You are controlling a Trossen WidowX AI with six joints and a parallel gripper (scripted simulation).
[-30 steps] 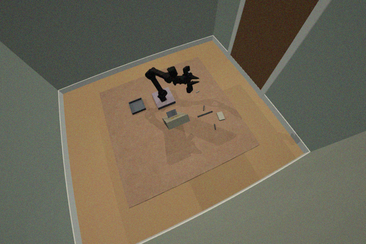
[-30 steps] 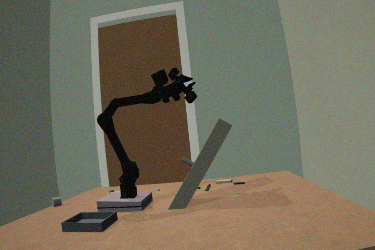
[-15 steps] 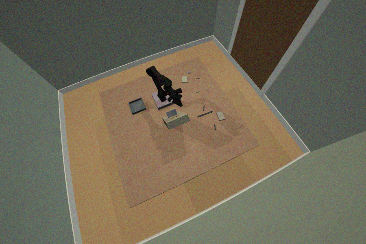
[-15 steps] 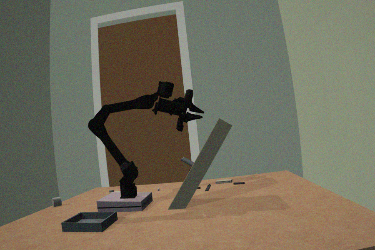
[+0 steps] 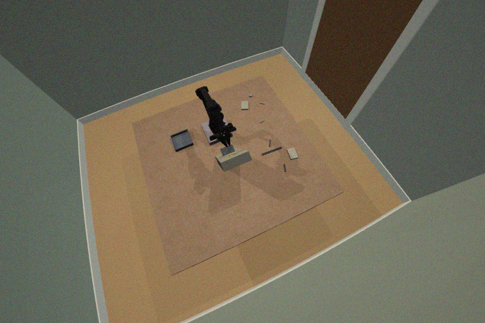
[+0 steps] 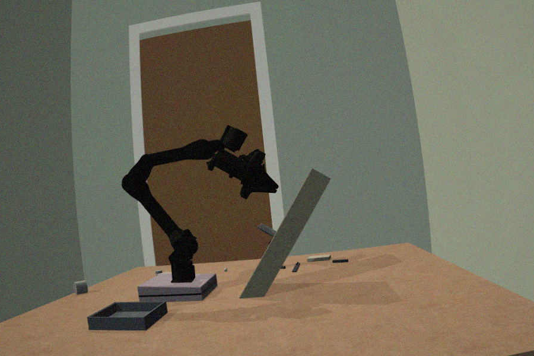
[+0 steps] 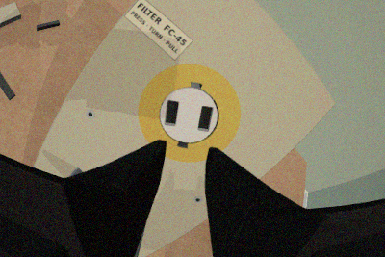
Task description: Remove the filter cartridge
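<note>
My gripper tip is 60 mm short of the white round cartridge, 50 mm above it and 10 mm to the left of it. Also, from my gripper tip: service panel 120 mm below, 20 mm ahead; then dark tray 410 mm behind, 290 mm below, 240 mm to the right.
</note>
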